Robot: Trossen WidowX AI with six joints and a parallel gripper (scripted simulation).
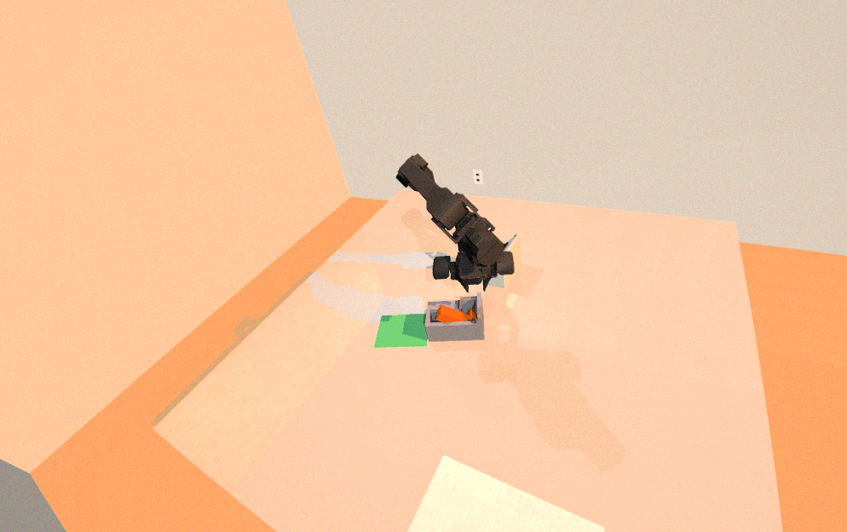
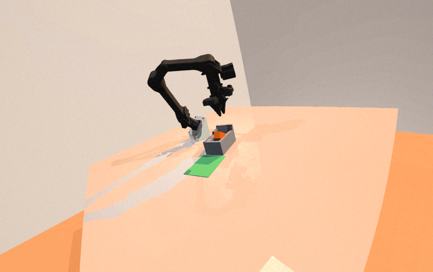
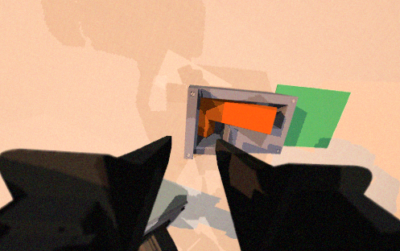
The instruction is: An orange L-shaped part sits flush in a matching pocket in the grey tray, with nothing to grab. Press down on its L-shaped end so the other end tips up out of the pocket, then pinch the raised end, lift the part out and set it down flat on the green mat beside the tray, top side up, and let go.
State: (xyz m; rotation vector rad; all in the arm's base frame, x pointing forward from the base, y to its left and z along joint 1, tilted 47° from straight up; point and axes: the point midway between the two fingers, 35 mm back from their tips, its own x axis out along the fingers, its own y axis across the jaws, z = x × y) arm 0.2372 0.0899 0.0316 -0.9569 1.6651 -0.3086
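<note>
Now: the orange L-shaped part 100 mm below my gripper tip, 40 mm to the right of it and 10 mm ahead of it. The rest, counted from my gripper tip: green mat (200 mm to the right, 160 mm below, 90 mm ahead).
</note>
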